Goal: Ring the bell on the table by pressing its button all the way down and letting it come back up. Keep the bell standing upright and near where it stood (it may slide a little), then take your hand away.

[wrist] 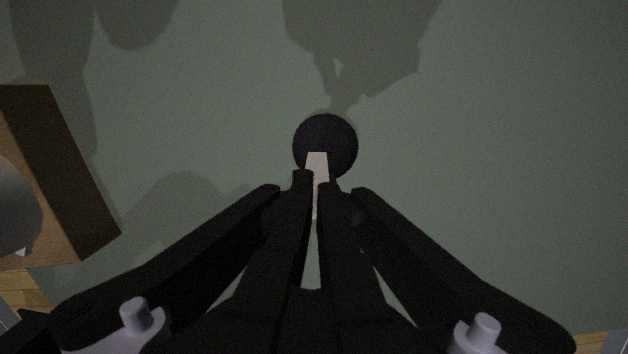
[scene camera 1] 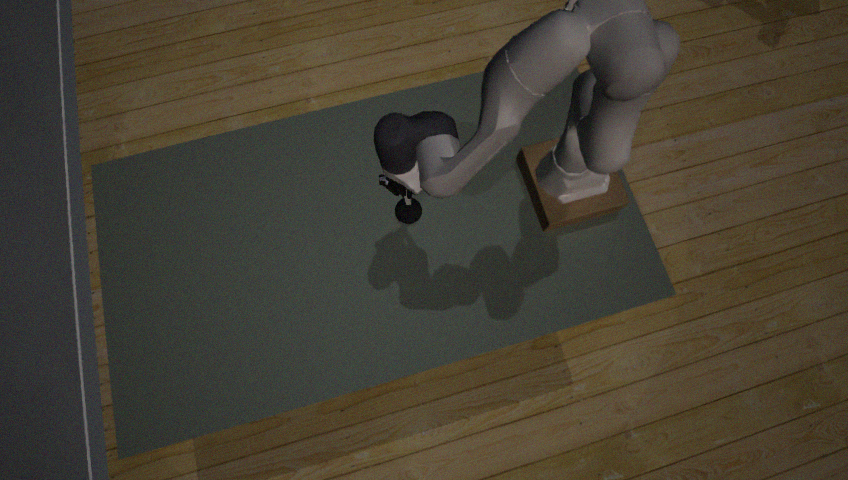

Observation:
In view: the gripper (wrist: 316, 167) and a bell (wrist: 329, 133).

